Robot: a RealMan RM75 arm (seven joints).
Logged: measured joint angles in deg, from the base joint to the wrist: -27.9, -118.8, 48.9, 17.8, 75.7, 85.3, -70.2; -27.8, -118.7, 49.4, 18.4, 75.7, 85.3, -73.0; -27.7, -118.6, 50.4, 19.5, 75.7, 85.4, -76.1; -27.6, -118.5, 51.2, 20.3, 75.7, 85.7, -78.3; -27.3, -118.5, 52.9, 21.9, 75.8, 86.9, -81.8; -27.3, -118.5, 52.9, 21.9, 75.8, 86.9, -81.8; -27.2, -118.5, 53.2, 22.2, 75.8, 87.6, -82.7; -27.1, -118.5, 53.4, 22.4, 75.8, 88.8, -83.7; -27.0, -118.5, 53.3, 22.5, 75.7, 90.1, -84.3; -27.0, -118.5, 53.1, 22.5, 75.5, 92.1, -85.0; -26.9, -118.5, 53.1, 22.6, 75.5, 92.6, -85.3; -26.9, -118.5, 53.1, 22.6, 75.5, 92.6, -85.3; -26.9, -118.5, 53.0, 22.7, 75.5, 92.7, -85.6
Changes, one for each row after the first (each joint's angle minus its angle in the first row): 0.1, 0.1, 0.5, 0.6, 0.0, 0.0, -2.8; 0.2, 0.2, 1.5, 1.7, 0.0, 0.1, -5.9; 0.3, 0.3, 2.3, 2.5, 0.0, 0.4, -8.1; 0.6, 0.3, 4.0, 4.1, 0.1, 1.6, -11.6; 0.6, 0.3, 4.0, 4.1, 0.1, 1.6, -11.6; 0.7, 0.3, 4.3, 4.4, 0.1, 2.3, -12.5; 0.8, 0.3, 4.5, 4.6, 0.1, 3.5, -13.5; 0.9, 0.3, 4.4, 4.7, 0.0, 4.8, -14.1; 0.9, 0.3, 4.2, 4.7, -0.2, 6.8, -14.8; 1.0, 0.3, 4.2, 4.8, -0.2, 7.3, -15.1; 1.0, 0.3, 4.2, 4.8, -0.2, 7.3, -15.1; 1.0, 0.3, 4.1, 4.9, -0.2, 7.4, -15.4
